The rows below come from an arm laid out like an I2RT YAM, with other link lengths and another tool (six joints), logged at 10 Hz.
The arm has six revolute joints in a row. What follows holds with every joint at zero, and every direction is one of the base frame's. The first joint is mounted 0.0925 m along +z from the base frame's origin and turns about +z. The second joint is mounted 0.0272 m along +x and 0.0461 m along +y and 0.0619 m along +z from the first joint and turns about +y. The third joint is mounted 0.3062 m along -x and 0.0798 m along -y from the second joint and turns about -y. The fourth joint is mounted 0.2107 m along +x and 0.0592 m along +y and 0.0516 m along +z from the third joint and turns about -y. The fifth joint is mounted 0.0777 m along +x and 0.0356 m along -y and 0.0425 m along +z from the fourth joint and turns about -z. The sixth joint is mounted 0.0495 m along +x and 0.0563 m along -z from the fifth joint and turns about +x. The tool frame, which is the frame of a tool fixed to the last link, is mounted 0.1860 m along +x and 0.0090 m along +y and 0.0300 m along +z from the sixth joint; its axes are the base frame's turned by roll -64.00, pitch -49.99 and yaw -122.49 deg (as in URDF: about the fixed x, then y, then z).
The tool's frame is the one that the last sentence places.
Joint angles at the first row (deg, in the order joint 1, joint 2, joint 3, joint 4, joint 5, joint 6):
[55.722, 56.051, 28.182, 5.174, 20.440, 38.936]
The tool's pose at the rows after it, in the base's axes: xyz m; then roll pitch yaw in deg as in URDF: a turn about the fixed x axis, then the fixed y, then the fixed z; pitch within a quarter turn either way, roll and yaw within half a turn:
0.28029 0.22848 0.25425 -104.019 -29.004 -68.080
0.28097 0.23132 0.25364 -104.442 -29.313 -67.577
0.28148 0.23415 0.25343 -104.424 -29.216 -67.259
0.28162 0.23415 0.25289 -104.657 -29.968 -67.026
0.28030 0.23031 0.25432 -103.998 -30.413 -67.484
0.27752 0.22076 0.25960 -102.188 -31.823 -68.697
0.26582 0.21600 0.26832 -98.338 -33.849 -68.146
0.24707 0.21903 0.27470 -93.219 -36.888 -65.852
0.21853 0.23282 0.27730 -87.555 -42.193 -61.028
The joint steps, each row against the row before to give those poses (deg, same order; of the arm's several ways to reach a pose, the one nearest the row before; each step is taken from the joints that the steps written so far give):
[0.002, 0.849, 0.089, 0.467, -0.125, -0.086]
[0.000, 0.711, 0.572, -0.279, -0.252, -0.177]
[-0.044, 0.558, 0.001, 0.652, -0.369, -0.085]
[-0.001, 0.123, 0.361, -0.627, 0.099, -0.560]
[0.044, -1.073, -0.518, -0.116, 0.429, -0.594]
[-0.028, -2.731, -0.843, -0.711, 1.014, -1.904]
[0.027, -4.779, -2.249, 0.589, -1.222, -4.472]
[-0.064, -5.098, -3.429, 2.231, -3.683, -6.480]
[0.139, -4.350, -3.224, 2.093, -6.498, -8.727]

